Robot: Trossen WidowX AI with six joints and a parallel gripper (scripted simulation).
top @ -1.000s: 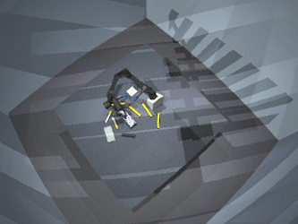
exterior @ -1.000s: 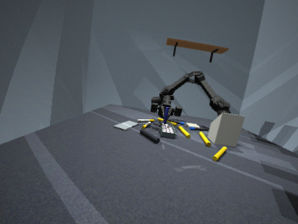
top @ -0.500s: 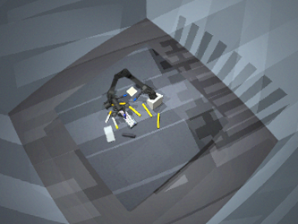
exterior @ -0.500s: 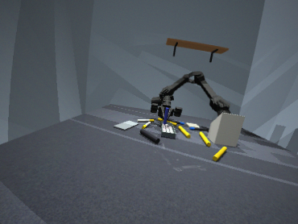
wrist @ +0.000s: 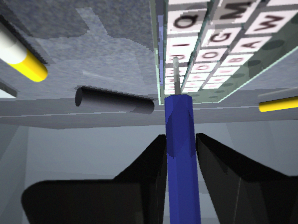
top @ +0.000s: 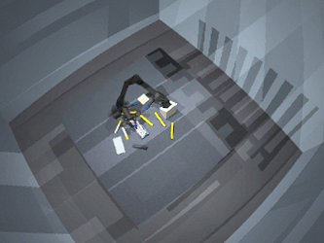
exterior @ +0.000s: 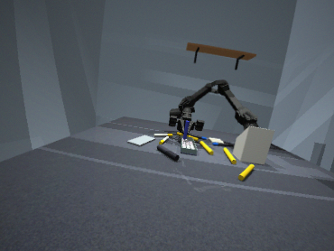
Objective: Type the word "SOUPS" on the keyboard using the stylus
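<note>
My gripper tip is 12 cm past the yellow stick, 1 cm to the right of it and 6 cm above it. The rest, counted from my gripper tip: blue stylus 1 cm below; then grey stylus tip 5 cm below; then dark cylinder 10 cm ahead, 12 cm to the left, 6 cm below.
</note>
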